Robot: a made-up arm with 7 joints.
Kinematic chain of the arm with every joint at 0, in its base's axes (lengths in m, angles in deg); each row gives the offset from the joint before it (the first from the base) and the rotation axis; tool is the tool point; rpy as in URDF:
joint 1: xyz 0 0 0.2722 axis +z
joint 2: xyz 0 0 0 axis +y
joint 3: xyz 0 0 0.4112 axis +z
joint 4: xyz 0.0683 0 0 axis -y
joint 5: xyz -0.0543 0 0.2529 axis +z
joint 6: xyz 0 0 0 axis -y
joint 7: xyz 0.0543 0 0 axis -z
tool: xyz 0 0 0 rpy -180 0 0
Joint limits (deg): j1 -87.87..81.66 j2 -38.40..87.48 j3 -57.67..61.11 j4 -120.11..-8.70 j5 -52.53..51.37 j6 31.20..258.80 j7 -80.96..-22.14
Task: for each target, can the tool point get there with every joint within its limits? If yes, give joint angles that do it. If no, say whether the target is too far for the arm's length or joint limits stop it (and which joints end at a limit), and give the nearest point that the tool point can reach.
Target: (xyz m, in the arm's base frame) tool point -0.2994 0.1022 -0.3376
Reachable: no: joint limits stop it (at a limit: joint 1, joint 2, joint 4) | nearest point -0.1148 0.3310 -0.0323 | short by 0.424 m
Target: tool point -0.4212 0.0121 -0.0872
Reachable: no: joint limits stop it (at a limit: joint 1, joint 2, joint 4) | nearest point -0.2504 -0.3045 0.0624 | short by 0.390 m
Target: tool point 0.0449 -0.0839 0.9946
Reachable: yes | joints -31.38 -0.27 -25.36 -18.76 21.60 110.52 -58.08
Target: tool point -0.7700 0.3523 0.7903
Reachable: no: too far | nearest point -0.4111 0.1881 0.8113 | short by 0.395 m
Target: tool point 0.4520 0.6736 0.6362
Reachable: no: too far | nearest point 0.3710 0.5529 0.5710 | short by 0.159 m
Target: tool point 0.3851 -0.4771 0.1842
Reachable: yes | joints -51.65 74.85 3.18 -71.80 10.76 221.08 -50.55
